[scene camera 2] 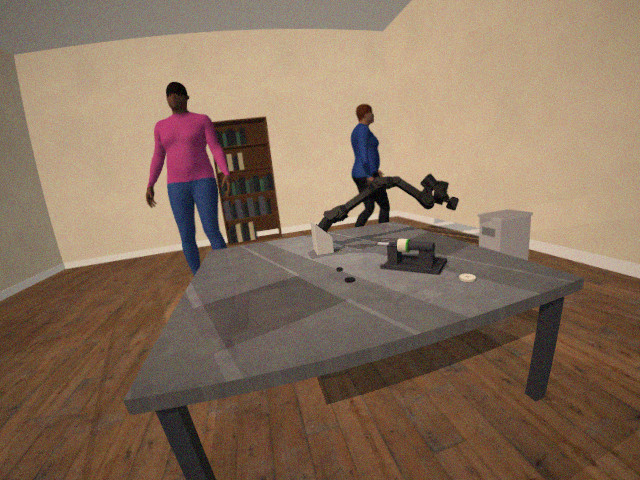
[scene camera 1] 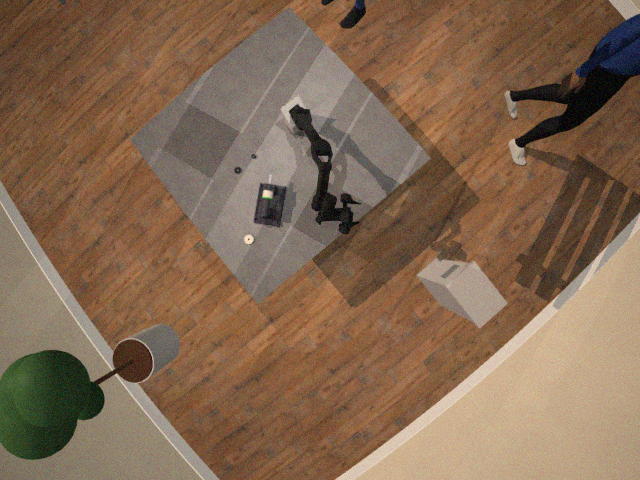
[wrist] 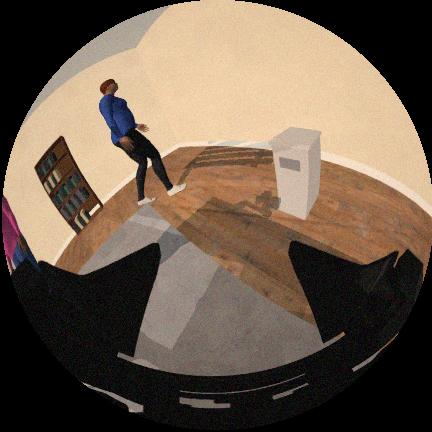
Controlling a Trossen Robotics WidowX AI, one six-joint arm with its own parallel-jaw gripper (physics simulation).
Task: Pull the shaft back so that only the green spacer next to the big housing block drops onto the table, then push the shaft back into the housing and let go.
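Frame: origin at the arm's base, x ahead, y left, z up, level; metres.
Where they show: gripper, between the fingertips: [scene camera 2: 438, 203] [scene camera 1: 360, 213] [wrist: 226, 249]; arm's base, origin of its link: [scene camera 2: 321, 228] [scene camera 1: 296, 112].
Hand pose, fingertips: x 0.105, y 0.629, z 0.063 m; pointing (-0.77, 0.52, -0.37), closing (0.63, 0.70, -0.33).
Note:
Each offset is from my fingertips to the top centre of the thing. "spot": to the spot under its first point. Level surfaces: height alone.
The dark fixture [scene camera 1: 262, 219] [scene camera 2: 413, 266] stands on the table {dz -0.179 m} [scene camera 1: 242, 67] [scene camera 2: 289, 330]. Its big black housing block [scene camera 2: 422, 246] is at one end. The green spacer {dy -0.381, dx +0.309, dz -0.074 m} [scene camera 2: 407, 244] shows as a thin band against the housing, with a cream spacer [scene camera 1: 267, 194] [scene camera 2: 401, 245] on its other side. The pale shaft {spot: dy -0.457, dx +0.231, dz -0.096 m} [scene camera 1: 269, 178] [scene camera 2: 383, 243] sticks out of the end post. Its part inside the spacers and housing is hidden. My gripper [scene camera 1: 358, 212] [scene camera 2: 442, 192] [wrist: 226, 249] is open and empty, raised well to the side of the fixture. The fixture does not show in the wrist view.
A cream disc {dy -0.293, dx +0.545, dz -0.171 m} [scene camera 1: 248, 239] [scene camera 2: 467, 277] lies beyond the housing end. Two small black rings {dy -0.648, dx +0.343, dz -0.174 m} [scene camera 1: 237, 169] [scene camera 2: 349, 279] {dy -0.648, dx +0.219, dz -0.169 m} [scene camera 1: 253, 156] [scene camera 2: 339, 269] lie toward the shaft side. A pale block [scene camera 2: 322, 240] stands at my arm's base. A grey cabinet [scene camera 1: 465, 294] [wrist: 298, 175] stands off the table.

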